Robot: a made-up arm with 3 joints.
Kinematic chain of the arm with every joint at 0, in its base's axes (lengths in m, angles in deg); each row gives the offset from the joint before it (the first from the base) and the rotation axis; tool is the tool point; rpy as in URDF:
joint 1: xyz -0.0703 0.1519 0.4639 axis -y
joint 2: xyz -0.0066 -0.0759 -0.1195 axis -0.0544 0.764 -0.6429
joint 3: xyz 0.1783 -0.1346 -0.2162 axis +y
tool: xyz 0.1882 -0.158 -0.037 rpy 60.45 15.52 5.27
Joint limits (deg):
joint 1: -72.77..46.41
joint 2: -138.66..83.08
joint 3: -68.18..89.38
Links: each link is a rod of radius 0.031 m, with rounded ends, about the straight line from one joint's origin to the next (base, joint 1, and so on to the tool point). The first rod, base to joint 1, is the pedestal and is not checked.
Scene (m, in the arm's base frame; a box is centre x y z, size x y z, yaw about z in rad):
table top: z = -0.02
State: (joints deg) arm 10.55 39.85 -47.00
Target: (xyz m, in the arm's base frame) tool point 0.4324 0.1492 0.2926
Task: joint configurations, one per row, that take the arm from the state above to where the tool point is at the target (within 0.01 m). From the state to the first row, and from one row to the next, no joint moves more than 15 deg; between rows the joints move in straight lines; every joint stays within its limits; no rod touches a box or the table.
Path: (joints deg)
1: 7.18 26.76 -38.39
2: 3.81 13.67 -29.79
3: 0.43 0.58 -21.18
4: -2.94 -12.51 -12.58
5: -6.31 -25.60 -3.97
6: -9.68 -38.69 4.63
7: -13.06 -51.78 13.24
8: -16.43 -64.87 21.84

